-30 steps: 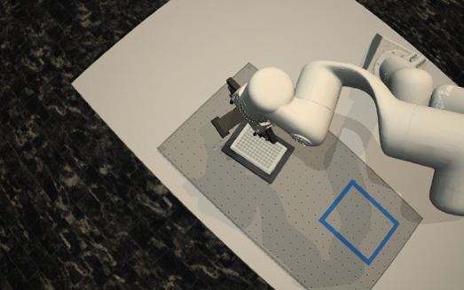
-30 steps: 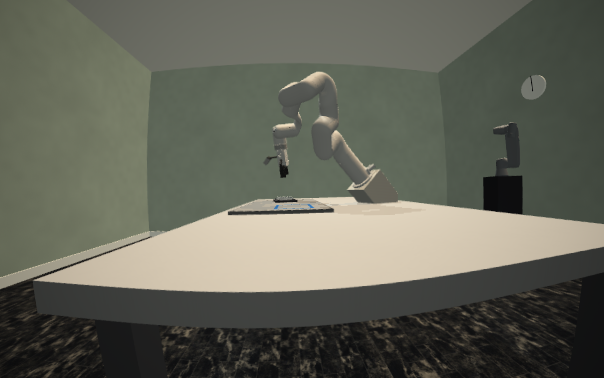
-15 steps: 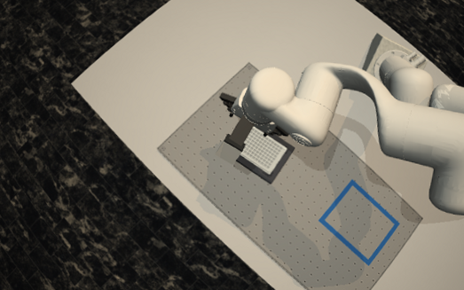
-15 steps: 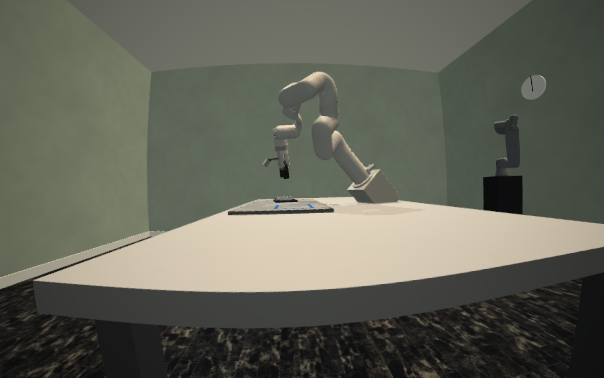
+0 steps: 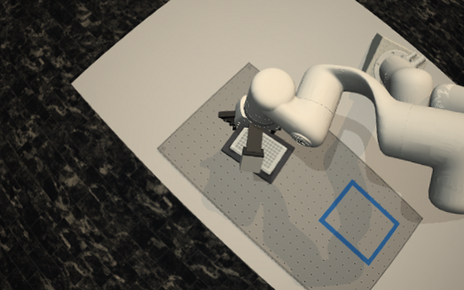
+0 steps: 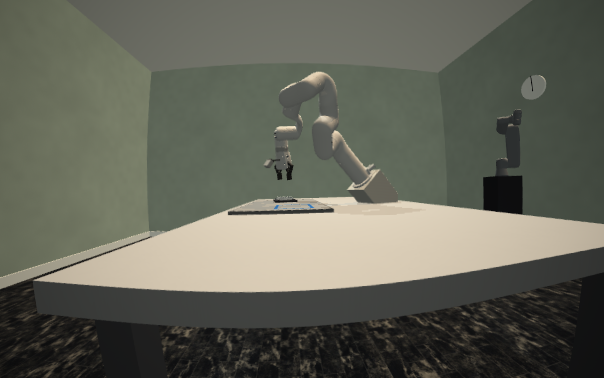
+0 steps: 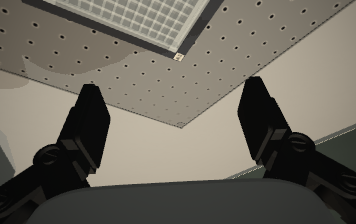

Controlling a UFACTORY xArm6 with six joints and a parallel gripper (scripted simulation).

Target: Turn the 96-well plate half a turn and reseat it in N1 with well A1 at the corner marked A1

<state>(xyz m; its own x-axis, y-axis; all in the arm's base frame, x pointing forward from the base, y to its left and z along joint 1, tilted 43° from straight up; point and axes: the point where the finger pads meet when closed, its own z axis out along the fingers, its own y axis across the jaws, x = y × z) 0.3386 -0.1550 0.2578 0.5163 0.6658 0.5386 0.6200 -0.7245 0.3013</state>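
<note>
Now: the 96-well plate 1 cm behind my hand, 3 cm to the left of it and 12 cm below it. Round my hand: small A1 mark: 2 cm behind, 6 cm to the right, 12 cm below; dark plate nest N1: 1 cm behind, 3 cm to the left, 13 cm below.
</note>
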